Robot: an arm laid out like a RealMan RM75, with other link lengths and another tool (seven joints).
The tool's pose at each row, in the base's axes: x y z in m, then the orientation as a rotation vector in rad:
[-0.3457 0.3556 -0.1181 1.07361 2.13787 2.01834]
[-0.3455 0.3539 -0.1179 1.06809 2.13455 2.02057]
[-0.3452 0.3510 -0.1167 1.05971 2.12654 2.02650]
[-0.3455 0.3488 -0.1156 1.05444 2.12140 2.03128]
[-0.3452 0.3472 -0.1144 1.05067 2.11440 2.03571]
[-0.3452 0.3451 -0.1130 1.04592 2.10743 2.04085]
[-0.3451 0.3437 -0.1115 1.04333 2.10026 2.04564]
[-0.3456 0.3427 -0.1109 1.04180 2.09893 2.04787]
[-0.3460 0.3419 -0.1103 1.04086 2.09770 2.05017]
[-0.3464 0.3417 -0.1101 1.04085 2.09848 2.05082]
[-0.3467 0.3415 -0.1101 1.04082 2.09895 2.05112]
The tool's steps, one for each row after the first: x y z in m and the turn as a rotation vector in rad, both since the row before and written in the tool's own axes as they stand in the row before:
[-0.0009 0.0004 -0.0014 -0.00329 0.00090 -0.00342]
[-0.0011 0.0014 -0.0026 -0.00747 0.00169 -0.00476]
[-0.0003 0.0010 -0.0022 -0.00499 0.00173 -0.00256]
[-0.0005 0.0013 -0.0015 -0.00593 0.00037 -0.00213]
[-0.0004 0.0014 -0.0020 -0.00619 0.00106 -0.00244]
[-0.0001 0.0015 -0.0014 -0.00598 0.00034 -0.00121]
[0.0002 0.0004 -0.0012 -0.00152 0.00115 -0.00032]
[0.0002 0.0004 -0.0010 -0.00140 0.00113 0.00012]
[0.0003 0.0000 -0.0004 0.00036 0.00079 0.00045]
[0.0001 -0.0001 -0.0003 0.00024 0.00042 0.00022]

